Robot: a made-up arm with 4 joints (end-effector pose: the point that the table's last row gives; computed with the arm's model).
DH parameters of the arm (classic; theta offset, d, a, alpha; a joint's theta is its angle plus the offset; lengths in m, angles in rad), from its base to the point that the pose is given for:
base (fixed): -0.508 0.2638 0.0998 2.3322
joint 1: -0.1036 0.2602 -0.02 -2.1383
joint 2: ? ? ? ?
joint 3: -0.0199 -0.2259 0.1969 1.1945
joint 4: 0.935 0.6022 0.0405 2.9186
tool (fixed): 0.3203 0.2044 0 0
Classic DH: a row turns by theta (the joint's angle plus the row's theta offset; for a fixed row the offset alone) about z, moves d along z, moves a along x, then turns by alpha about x.
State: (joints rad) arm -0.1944 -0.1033 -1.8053 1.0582
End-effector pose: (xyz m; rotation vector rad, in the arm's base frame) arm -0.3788 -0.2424 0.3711 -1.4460 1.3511 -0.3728
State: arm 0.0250 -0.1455 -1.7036 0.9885
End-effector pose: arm -0.3931 -0.1319 0.2792 -1.2331 1.3636 -0.6688
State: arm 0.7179 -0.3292 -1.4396 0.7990
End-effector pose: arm -0.1988 0.0842 0.0243 -0.4934 1.1427 -1.4851
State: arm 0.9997 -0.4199 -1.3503 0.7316
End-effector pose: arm -0.0671 0.0925 -0.0278 -0.1748 0.9530 -1.7550
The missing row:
joint 2: 0.4559 0.3501 0.0087 1.7377
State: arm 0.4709 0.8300 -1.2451 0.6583
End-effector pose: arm -0.2827 -0.2554 0.0090 -1.1972 0.4118 -0.4815
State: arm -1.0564 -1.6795 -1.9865 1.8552
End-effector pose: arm 0.1496 -0.0055 0.5391 2.1579 -1.8913 0.4072
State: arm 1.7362 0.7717 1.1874 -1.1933
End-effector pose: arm 0.1196 0.2223 0.5284 -1.7770 -1.6725 -0.1972
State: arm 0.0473 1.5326 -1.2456 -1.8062
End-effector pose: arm -0.2231 -0.5149 0.0931 -0.7105 1.1694 2.8016
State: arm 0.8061 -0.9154 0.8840 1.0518
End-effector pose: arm -0.0979 -0.5289 0.4614 -0.7283 1.1210 2.4957
